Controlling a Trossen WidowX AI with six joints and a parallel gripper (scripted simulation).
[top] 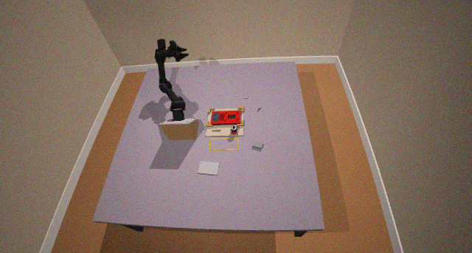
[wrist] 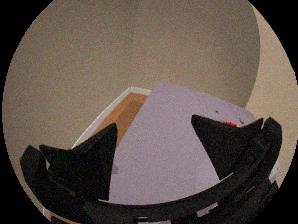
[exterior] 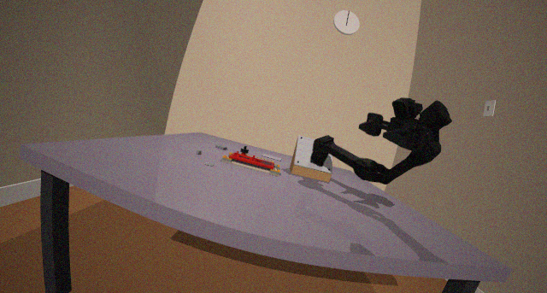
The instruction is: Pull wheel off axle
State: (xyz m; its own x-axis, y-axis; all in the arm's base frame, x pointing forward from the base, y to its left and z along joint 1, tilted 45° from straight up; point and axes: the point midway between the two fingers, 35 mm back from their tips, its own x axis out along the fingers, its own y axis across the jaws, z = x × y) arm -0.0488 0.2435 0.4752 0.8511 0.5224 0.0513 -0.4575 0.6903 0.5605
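My gripper tip is now 40 cm short of the upright axle, 53 cm to the left of it and 21 cm above it.
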